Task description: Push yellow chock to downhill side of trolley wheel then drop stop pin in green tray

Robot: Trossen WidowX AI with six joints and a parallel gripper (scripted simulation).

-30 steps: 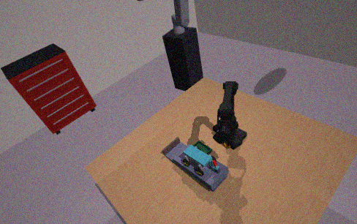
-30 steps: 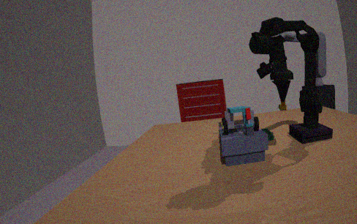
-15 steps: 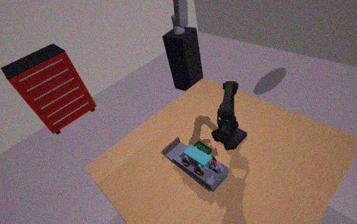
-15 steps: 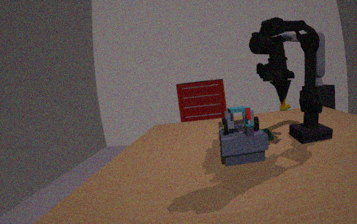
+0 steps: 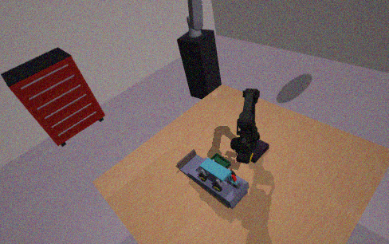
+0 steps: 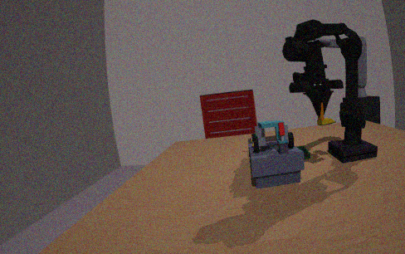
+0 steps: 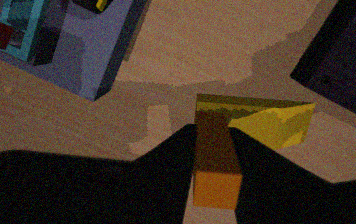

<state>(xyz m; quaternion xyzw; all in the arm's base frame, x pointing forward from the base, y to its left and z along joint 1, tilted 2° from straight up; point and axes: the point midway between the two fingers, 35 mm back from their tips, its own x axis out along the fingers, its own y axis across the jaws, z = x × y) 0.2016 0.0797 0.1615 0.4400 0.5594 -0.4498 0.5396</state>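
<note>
Right now the teal trolley is 130 mm ahead of my gripper tip, 120 mm to the right of it and 60 mm below it. From my gripper tip the other things lie so: grey ramp 130 mm ahead, 130 mm to the right, 130 mm below; yellow chock 20 mm behind, 10 mm below; red-headed stop pin 130 mm ahead, 10 mm to the right, 40 mm below.
</note>
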